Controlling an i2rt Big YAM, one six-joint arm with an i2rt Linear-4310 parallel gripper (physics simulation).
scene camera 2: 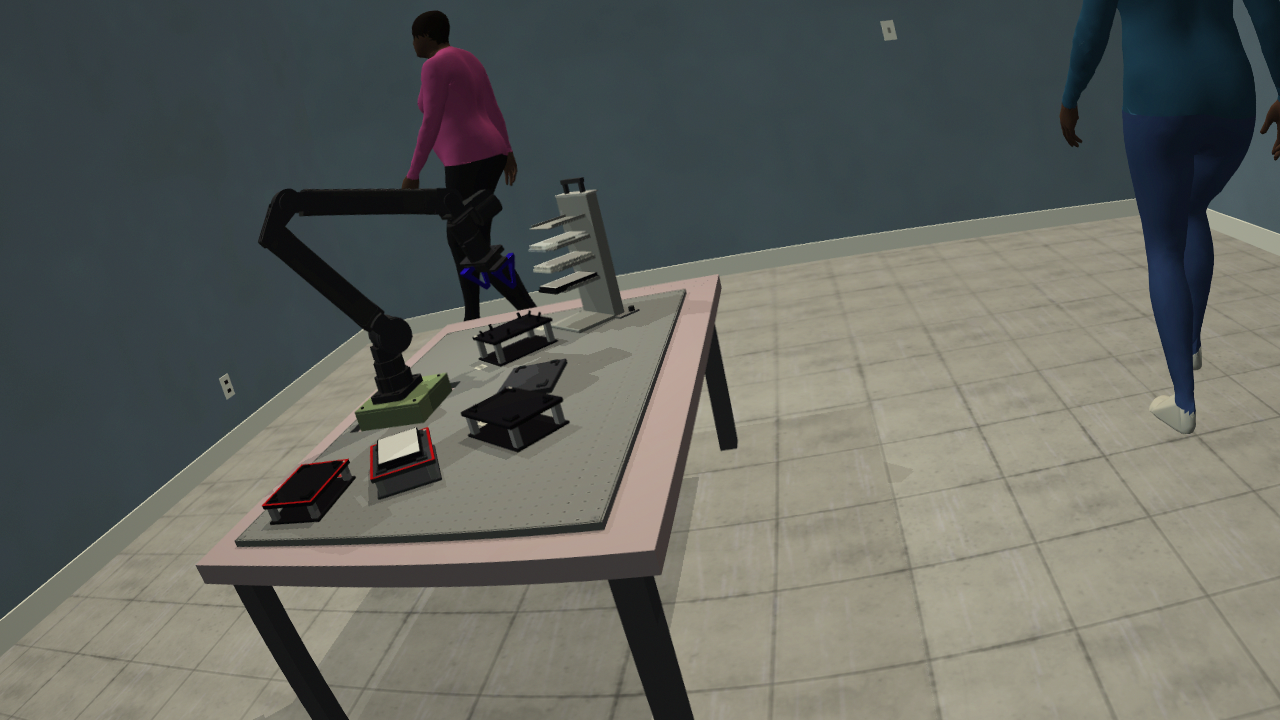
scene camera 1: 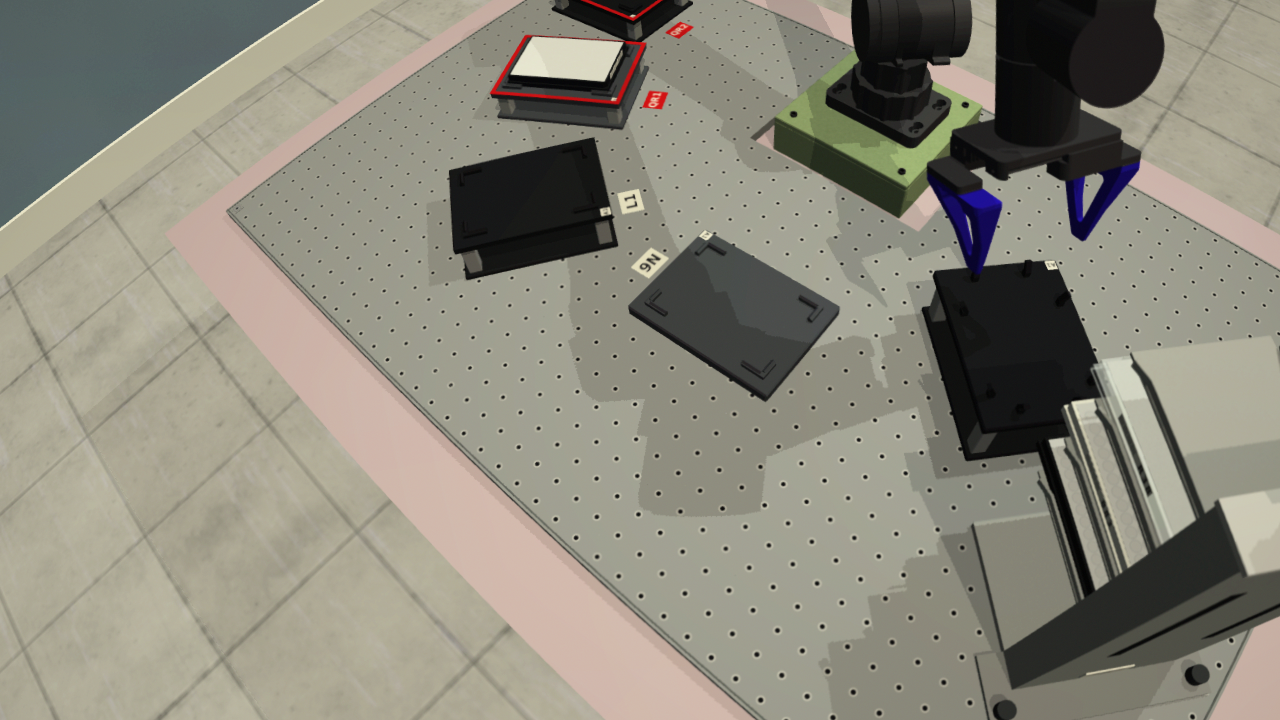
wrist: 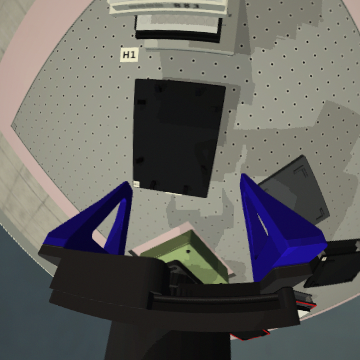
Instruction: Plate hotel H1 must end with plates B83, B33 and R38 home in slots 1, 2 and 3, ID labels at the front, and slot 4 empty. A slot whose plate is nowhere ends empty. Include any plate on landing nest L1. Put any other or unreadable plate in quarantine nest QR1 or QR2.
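Frame: origin at the arm's base, x ahead, y left, z up, level; metres.
Where they show: gripper, fingertip midpoint: (scene camera 2: 501, 287) (scene camera 1: 1027, 253) (wrist: 182, 182); arm's base at its link origin: (scene camera 2: 398, 392) (scene camera 1: 887, 107) (wrist: 177, 277).
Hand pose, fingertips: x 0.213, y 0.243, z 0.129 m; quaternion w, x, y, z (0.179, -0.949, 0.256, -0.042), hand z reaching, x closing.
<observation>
Things, the pixels of their top centre, and the offset from my fingertips. "spot": a spot on its surface instead.
- upper pale plate at its top centre: (scene camera 1: 1199, 441) (scene camera 2: 557, 238) dx +0.111, dy +0.159, dz +0.059 m
- middle pale plate at its top centre: (scene camera 1: 1158, 478) (scene camera 2: 562, 258) dx +0.111, dy +0.159, dz +0.006 m
- black plate with a white top, top centre: (scene camera 1: 567, 57) (scene camera 2: 397, 445) dx -0.038, dy -0.581, dz -0.111 m
- QR1 at a spot on its surface: (scene camera 1: 554, 111) spot: dx +0.006, dy -0.569, dz -0.161 m
- L1 at its top centre: (scene camera 1: 524, 186) (scene camera 2: 508, 402) (wrist: 340, 272) dx +0.141, dy -0.453, dz -0.110 m
- QR2 at its top centre: (scene camera 2: 304, 479) (wrist: 247, 333) dx -0.212, dy -0.669, dz -0.120 m
- low grey nest N6 at its top centre: (scene camera 1: 733, 302) (scene camera 2: 530, 374) (wrist: 295, 206) dx +0.098, dy -0.211, dz -0.148 m
Plate hotel H1 (scene camera 1: 1127, 595) (scene camera 2: 601, 255) (wrist: 231, 35) stands at the table's far end. Its top shelf (scene camera 2: 554, 222) looks bare. Below are an upper pale plate (scene camera 2: 559, 241), a middle pale plate (scene camera 2: 563, 262) and a lowest, black-edged plate (scene camera 2: 569, 283) (wrist: 177, 26). A blurred label, perhaps B83, shows above the black-edged plate in the wrist view. A black plate with a white top (scene camera 1: 568, 58) (scene camera 2: 398, 445) sits on QR1 (scene camera 1: 554, 111) (scene camera 2: 407, 483). L1 (scene camera 1: 532, 197) (scene camera 2: 510, 407) and QR2 (scene camera 2: 308, 483) hold no plate. My gripper (scene camera 1: 1029, 255) (scene camera 2: 499, 284) (wrist: 182, 182) is open and empty, above the pegged stand's near end.
The black pegged stand (scene camera 1: 1029, 349) (scene camera 2: 514, 329) (wrist: 177, 135) stands between H1 and the green arm base (scene camera 1: 850, 152) (scene camera 2: 402, 407) (wrist: 200, 255). The low grey nest N6 (scene camera 1: 733, 313) (scene camera 2: 537, 376) (wrist: 295, 190) lies between that stand and L1. A person in pink (scene camera 2: 465, 107) stands behind the table.
</observation>
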